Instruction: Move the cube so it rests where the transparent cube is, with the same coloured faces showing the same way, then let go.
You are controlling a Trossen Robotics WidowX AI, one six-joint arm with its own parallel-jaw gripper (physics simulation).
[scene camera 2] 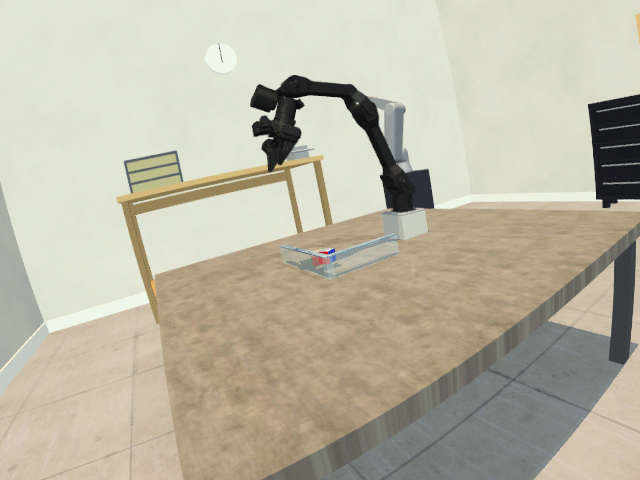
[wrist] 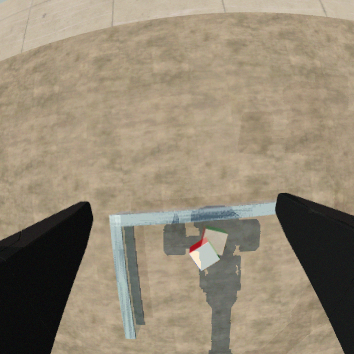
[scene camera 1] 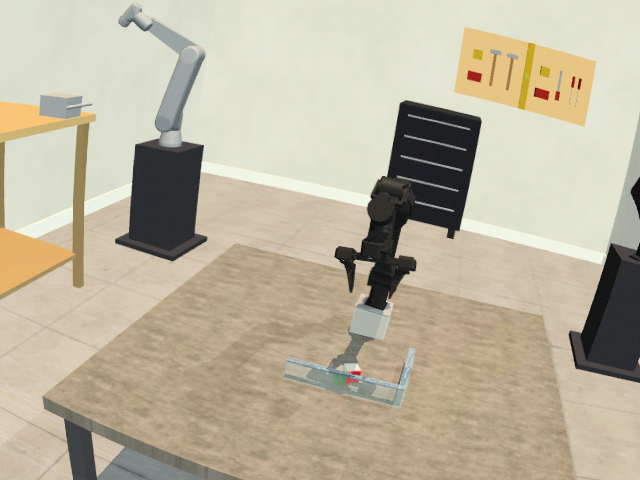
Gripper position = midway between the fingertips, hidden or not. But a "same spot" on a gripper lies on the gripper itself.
Scene:
my gripper: scene camera 2 274, 168; wrist; scene camera 1
same spot on my gripper: [wrist: 48, 253] = [scene camera 1: 391, 284]

